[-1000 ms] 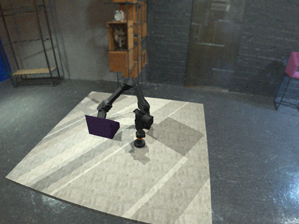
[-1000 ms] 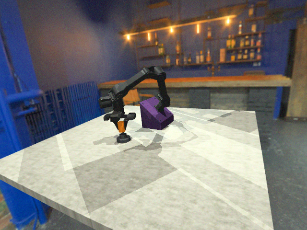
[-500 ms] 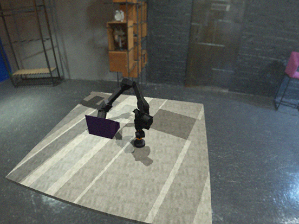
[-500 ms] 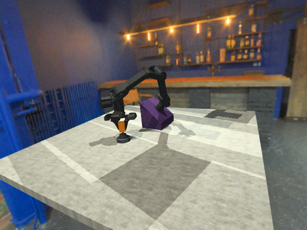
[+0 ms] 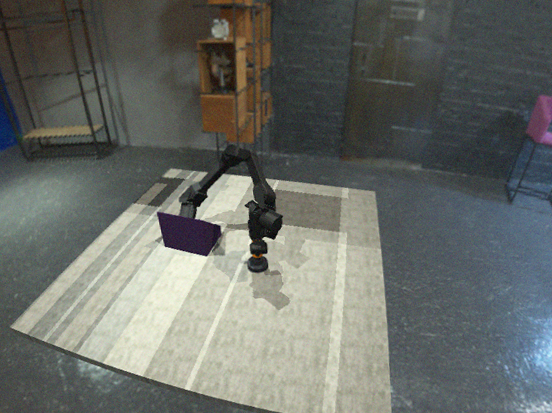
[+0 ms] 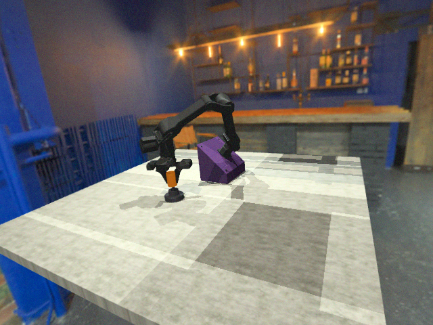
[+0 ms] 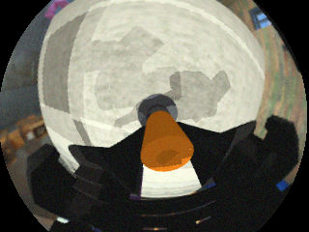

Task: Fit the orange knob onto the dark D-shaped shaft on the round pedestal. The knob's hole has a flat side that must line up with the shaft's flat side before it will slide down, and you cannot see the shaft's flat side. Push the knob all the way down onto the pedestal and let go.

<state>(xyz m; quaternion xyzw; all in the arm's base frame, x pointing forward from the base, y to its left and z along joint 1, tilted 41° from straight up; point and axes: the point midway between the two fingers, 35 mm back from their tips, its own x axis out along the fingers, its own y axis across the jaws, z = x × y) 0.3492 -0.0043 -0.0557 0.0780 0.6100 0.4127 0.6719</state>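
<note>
Now: the orange knob 2 cm above my gripper tip. Round my gripper tip: pedestal 4 cm below.
</note>
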